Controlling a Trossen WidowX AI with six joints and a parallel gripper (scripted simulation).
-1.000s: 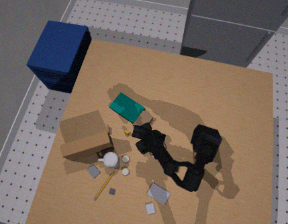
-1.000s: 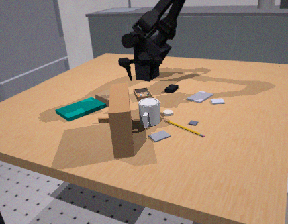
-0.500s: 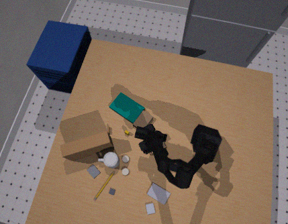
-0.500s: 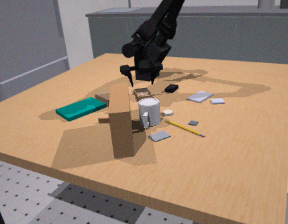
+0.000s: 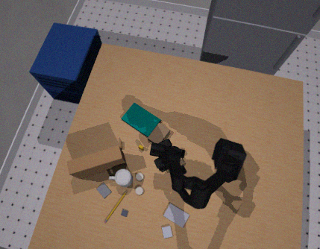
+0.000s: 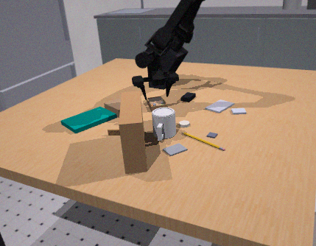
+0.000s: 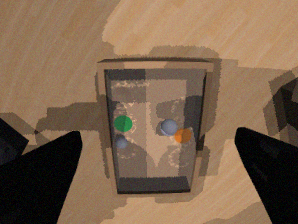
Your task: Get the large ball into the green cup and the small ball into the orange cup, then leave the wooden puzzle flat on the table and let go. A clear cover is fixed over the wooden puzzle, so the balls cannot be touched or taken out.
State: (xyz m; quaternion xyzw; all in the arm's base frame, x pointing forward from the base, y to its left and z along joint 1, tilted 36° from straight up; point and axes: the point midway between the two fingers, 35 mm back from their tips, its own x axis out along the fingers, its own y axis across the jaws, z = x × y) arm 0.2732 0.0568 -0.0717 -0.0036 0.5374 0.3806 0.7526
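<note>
Right now my hand is 7 cm above the wooden puzzle, 1 cm to the left of it and 1 cm past it. Also, from my hand: black block 12 cm behind, 10 cm to the left, 7 cm below; small yellow block 17 cm ahead, 6 cm below, 5 cm to the right; small brown block 14 cm to the right, 8 cm ahead, 6 cm below.
</note>
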